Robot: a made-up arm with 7 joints. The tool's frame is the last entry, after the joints. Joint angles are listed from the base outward.
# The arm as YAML. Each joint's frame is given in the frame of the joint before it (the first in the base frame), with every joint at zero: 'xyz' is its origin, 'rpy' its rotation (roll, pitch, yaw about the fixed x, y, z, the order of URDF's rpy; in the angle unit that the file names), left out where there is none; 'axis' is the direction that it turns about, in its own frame. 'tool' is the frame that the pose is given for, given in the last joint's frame.
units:
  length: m
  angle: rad
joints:
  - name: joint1
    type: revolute
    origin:
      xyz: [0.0, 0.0, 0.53]
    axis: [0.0, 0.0, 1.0]
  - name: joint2
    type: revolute
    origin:
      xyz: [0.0, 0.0, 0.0]
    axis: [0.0, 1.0, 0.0]
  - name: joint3
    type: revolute
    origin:
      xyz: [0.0, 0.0, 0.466]
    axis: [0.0, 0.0, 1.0]
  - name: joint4
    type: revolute
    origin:
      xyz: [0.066, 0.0, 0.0]
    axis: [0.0, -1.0, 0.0]
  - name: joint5
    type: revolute
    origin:
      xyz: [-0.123, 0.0, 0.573]
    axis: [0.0, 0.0, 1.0]
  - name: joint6
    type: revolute
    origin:
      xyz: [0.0, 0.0, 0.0]
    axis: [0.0, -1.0, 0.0]
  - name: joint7
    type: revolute
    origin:
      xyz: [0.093, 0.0, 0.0]
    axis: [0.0, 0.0, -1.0]
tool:
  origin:
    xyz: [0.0, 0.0, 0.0]
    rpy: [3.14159, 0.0, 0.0]
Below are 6 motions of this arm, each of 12 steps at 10 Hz.
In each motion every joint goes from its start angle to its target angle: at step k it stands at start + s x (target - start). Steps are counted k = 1, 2, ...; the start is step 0. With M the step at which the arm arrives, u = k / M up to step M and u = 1 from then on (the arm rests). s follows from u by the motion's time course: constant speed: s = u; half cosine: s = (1 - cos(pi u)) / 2; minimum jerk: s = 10 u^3 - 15 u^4 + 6 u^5.
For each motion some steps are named. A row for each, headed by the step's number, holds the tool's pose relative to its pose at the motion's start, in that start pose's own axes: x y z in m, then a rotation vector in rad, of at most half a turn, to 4 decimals.
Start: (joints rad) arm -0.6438 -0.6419 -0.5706 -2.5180 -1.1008 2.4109 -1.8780
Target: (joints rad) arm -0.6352 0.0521 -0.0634 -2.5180 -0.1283 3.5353 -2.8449
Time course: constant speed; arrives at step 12
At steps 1, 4, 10, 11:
1: 0.0134 0.0311 -0.0002 -0.0837 0.0250 -0.0857
4: 0.0631 0.1143 0.0075 -0.3312 0.0708 -0.3044
10: 0.2010 0.2241 0.0532 -0.7404 0.0106 -0.5525
11: 0.2287 0.2342 0.0629 -0.7859 -0.0195 -0.5725

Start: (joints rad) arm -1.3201 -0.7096 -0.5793 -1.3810 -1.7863 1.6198 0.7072
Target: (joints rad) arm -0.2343 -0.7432 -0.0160 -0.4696 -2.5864 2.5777 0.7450
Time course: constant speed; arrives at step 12
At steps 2, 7, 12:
2: 0.0486 0.0557 -0.0720 0.2163 0.2360 0.1554
7: 0.0942 0.2195 -0.0590 0.6364 0.6124 0.6282
12: 0.0632 0.1867 0.1524 0.8706 0.6707 1.0678

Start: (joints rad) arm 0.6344 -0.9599 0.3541 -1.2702 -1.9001 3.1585 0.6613
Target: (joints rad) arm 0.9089 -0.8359 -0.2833 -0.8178 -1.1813 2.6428 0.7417
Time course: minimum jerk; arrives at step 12
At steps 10, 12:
10: -0.3283 0.3420 -0.0626 -0.7711 -0.6312 0.7894
12: -0.3390 0.3510 -0.0685 -0.7952 -0.6489 0.8156

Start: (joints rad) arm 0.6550 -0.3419 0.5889 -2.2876 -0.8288 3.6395 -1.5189
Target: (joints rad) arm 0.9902 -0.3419 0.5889 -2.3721 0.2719 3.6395 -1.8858
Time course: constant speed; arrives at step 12
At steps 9, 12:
9: 0.0429 0.0485 -0.0047 -0.0619 -0.1566 0.4532
12: 0.0623 0.0543 -0.0106 -0.0363 -0.1898 0.6055

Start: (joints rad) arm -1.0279 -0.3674 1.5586 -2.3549 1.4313 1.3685 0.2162
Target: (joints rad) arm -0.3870 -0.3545 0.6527 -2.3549 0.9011 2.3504 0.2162
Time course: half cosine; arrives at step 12
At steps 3, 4, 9, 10, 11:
3: -0.0248 -0.0024 -0.0391 -0.0067 0.1836 -0.0220
4: -0.0443 -0.0032 -0.0664 -0.0079 0.3119 -0.0400
9: -0.1737 0.0156 -0.2106 0.0357 1.0277 -0.1659
10: -0.1907 0.0215 -0.2270 0.0464 1.1175 -0.1834
11: -0.2013 0.0257 -0.2369 0.0536 1.1734 -0.1943

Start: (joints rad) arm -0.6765 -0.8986 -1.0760 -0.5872 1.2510 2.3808 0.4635
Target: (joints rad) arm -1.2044 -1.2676 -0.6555 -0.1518 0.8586 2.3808 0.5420
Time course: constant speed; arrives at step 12
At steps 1, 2, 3, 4, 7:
1: -0.0247 -0.0611 -0.0380 0.0502 0.0089 -0.0607
2: -0.0539 -0.1197 -0.0791 0.1011 0.0183 -0.1219
3: -0.0873 -0.1751 -0.1229 0.1529 0.0282 -0.1835
4: -0.1248 -0.2268 -0.1693 0.2056 0.0385 -0.2453
7: -0.2594 -0.3554 -0.3222 0.3698 0.0705 -0.4303

